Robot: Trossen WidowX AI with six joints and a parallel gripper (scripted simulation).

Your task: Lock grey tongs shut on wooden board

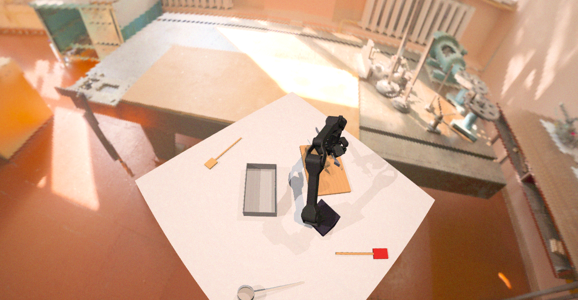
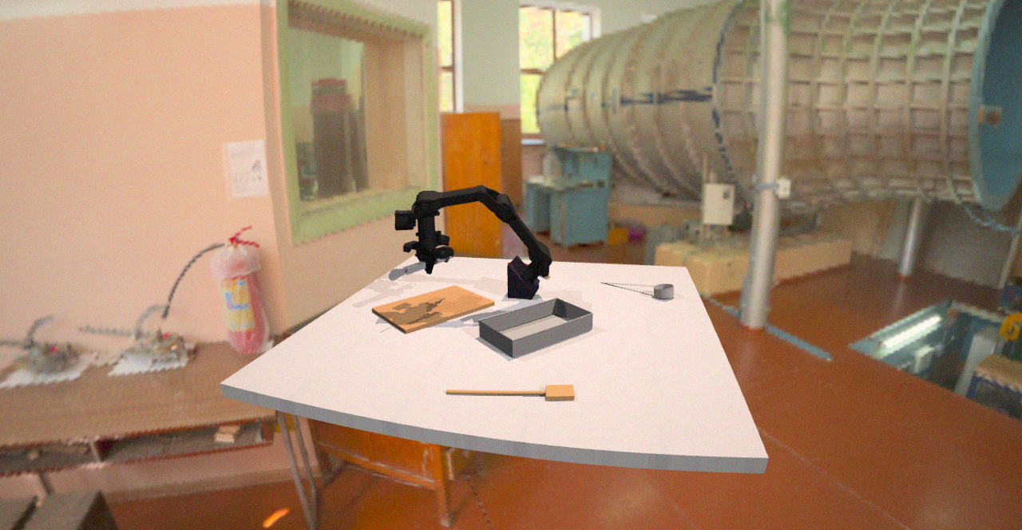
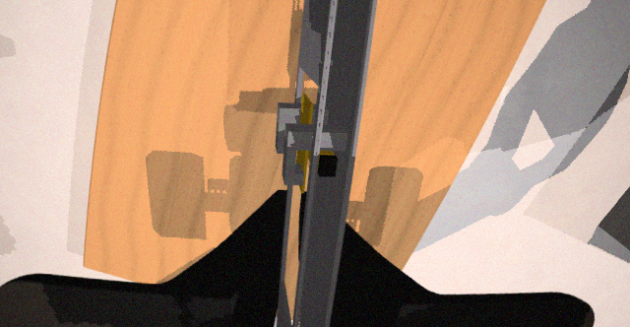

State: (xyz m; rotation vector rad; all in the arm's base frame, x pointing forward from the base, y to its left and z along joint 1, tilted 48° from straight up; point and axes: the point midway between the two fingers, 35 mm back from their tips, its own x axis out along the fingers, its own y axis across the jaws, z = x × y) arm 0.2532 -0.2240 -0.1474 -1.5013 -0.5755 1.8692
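Now: gripper tip 4 cm below the yellow piece, 3 cm past it and 1 cm to the right of it. Round my gripper tip: wooden board: 12 cm below; roasting tin: 40 cm to the left, 10 cm below, 7 cm ahead.
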